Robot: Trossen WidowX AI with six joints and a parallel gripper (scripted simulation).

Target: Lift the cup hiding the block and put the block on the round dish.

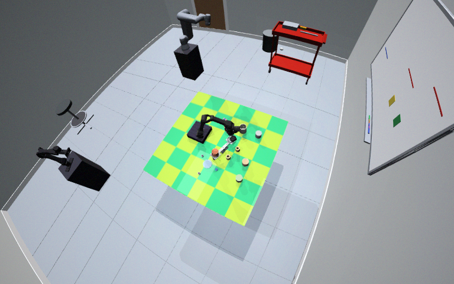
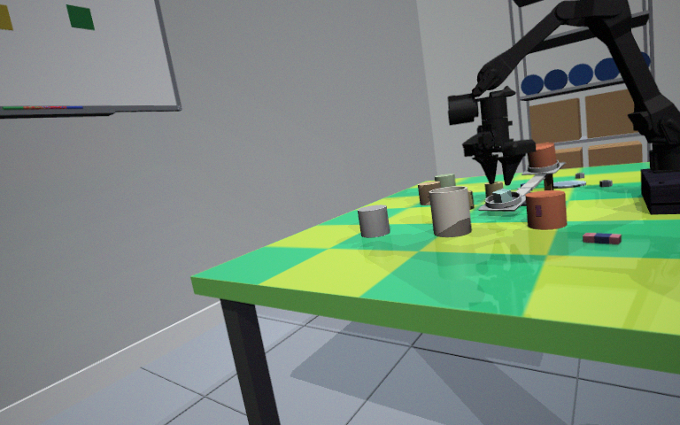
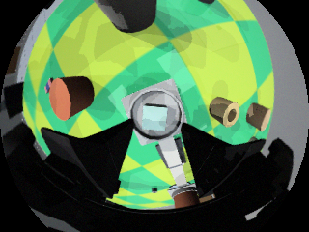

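The grey-green block lies 30 mm below my gripper tip. Round my gripper tip: beige cup: 170 mm to the left, 60 mm ahead, 30 mm below; then grey cylinder: 260 mm ahead, 190 mm to the left, 30 mm below; then pink-and-blue block: 220 mm to the left, 210 mm behind, 70 mm below.
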